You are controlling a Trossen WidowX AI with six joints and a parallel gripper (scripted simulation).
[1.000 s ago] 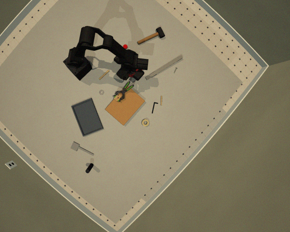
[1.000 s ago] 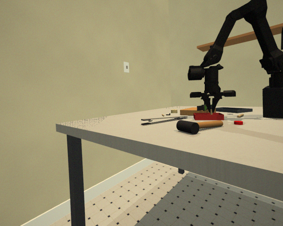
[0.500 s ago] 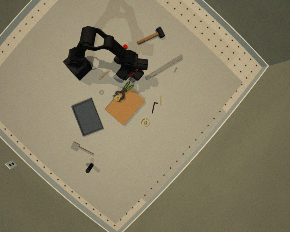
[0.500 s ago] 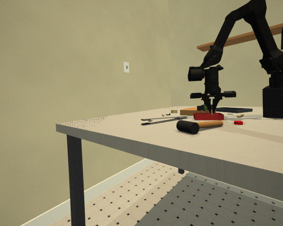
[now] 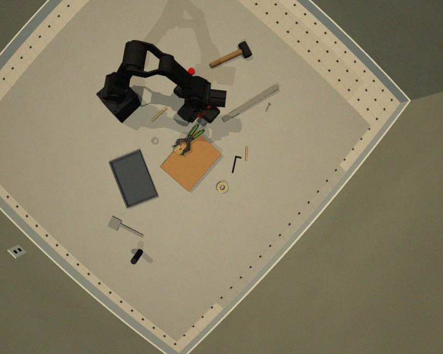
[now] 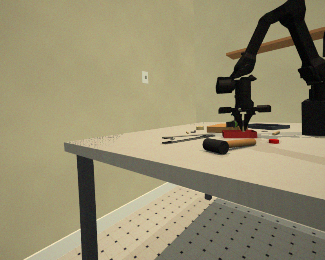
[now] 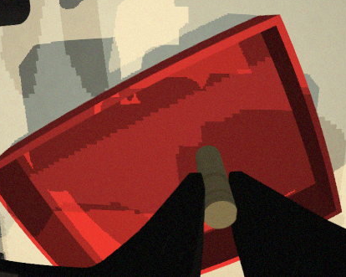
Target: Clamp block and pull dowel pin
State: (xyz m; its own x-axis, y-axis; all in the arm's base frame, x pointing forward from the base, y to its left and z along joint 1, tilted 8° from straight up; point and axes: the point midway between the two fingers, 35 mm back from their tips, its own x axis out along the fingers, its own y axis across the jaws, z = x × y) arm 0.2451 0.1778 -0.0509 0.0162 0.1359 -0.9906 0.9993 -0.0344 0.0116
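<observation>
Now: the dowel pin 4 cm below my hand. Also, from my hand: small wooden block (6 cm ahead, 18 cm to the right, 2 cm below); then red disc (11 cm behind, 10 cm to the left, 5 cm below); then red tray (2 cm ahead, 1 cm to the left, 5 cm below).
</observation>
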